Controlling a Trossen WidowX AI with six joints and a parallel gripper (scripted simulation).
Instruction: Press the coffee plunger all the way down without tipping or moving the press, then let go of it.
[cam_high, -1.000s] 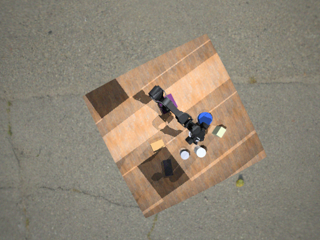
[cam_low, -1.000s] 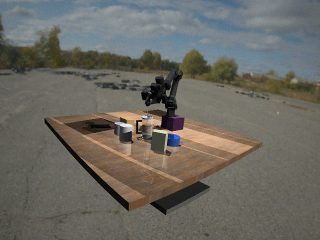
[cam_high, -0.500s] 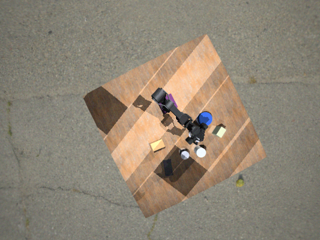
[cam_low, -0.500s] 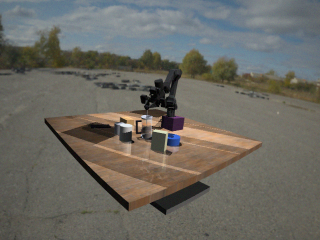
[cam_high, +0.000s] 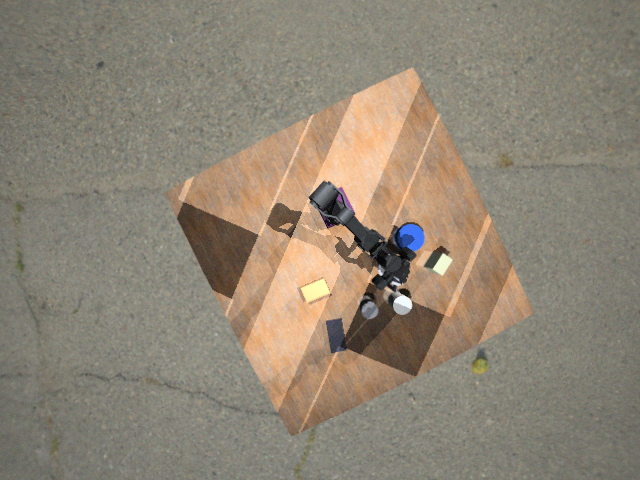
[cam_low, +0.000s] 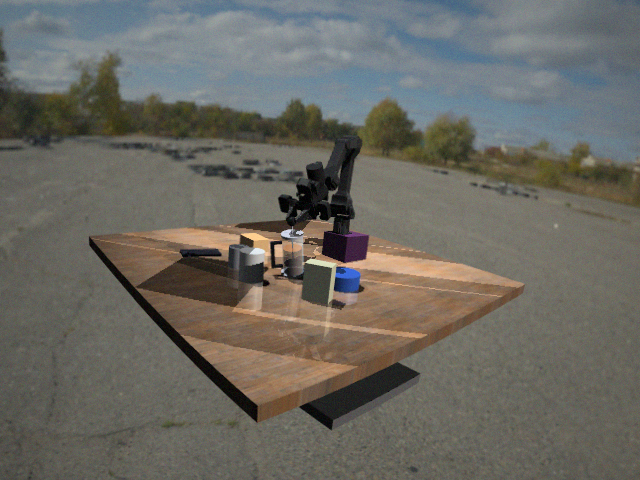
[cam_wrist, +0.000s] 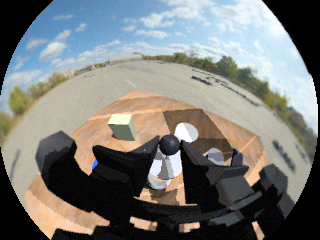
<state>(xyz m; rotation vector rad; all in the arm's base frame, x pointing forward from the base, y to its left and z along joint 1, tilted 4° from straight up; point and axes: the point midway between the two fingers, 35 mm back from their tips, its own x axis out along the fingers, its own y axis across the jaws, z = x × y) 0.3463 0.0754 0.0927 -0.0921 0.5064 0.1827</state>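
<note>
The coffee press is 100 mm below my gripper tip, 10 mm to the right of it and 10 mm behind it. The rest, counted from my gripper tip: tan box (320 mm to the right, 170 mm below, 140 mm behind); blue disc (170 mm below, 150 mm to the left, 100 mm behind).
</note>
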